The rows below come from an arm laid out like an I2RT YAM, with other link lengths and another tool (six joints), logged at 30 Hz.
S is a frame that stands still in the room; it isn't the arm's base.
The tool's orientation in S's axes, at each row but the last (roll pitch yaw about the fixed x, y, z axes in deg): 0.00, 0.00, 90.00; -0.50, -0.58, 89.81; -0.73, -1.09, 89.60; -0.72, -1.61, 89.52; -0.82, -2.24, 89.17
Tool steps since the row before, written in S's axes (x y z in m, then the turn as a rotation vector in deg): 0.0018, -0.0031, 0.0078, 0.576, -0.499, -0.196; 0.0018, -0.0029, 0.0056, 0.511, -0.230, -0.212; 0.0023, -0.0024, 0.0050, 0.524, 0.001, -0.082; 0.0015, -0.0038, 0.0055, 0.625, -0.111, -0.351; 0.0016, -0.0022, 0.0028, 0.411, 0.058, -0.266
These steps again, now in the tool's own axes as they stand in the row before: -0.0031, -0.0018, 0.0078, -0.499, -0.576, -0.196; -0.0028, -0.0019, 0.0056, -0.230, -0.510, -0.214; -0.0023, -0.0024, 0.0050, 0.003, -0.523, -0.089; -0.0036, -0.0016, 0.0056, -0.116, -0.621, -0.356; -0.0021, -0.0017, 0.0029, 0.054, -0.406, -0.274
